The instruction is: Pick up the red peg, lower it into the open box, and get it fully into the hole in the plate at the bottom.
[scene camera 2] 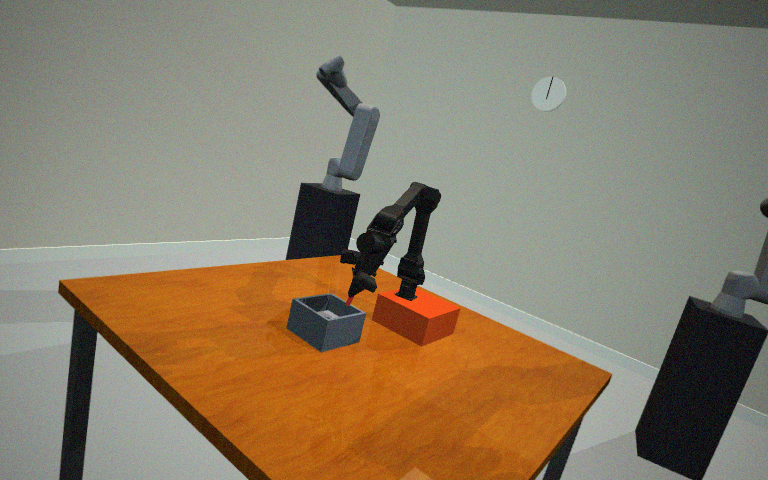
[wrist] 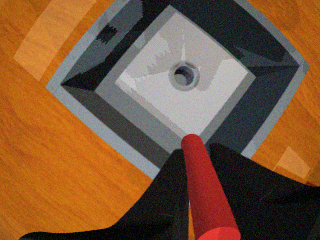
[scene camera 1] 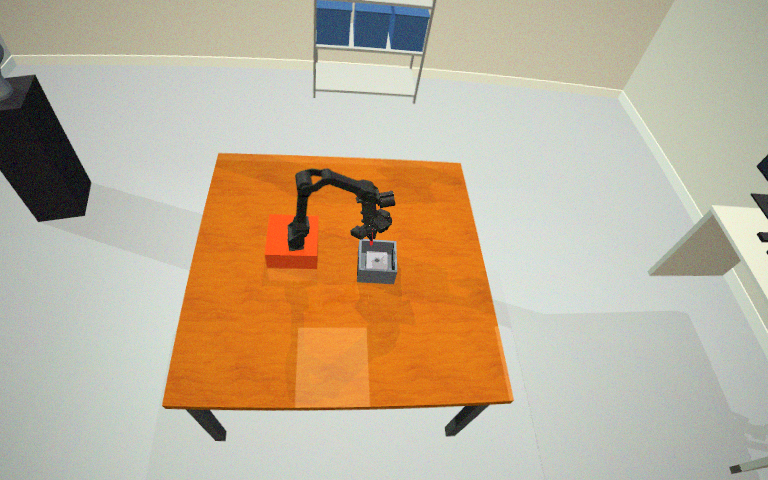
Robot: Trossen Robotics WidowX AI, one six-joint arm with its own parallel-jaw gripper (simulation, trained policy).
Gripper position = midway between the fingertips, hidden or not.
Note:
In view: the gripper (scene camera 2: 349,295) and a grey box (scene camera 1: 364,275).
The grey box shows as well in the wrist view (wrist: 85,83). The gripper shows as well in the wrist view (wrist: 196,154) and in scene camera 1 (scene camera 1: 372,239).

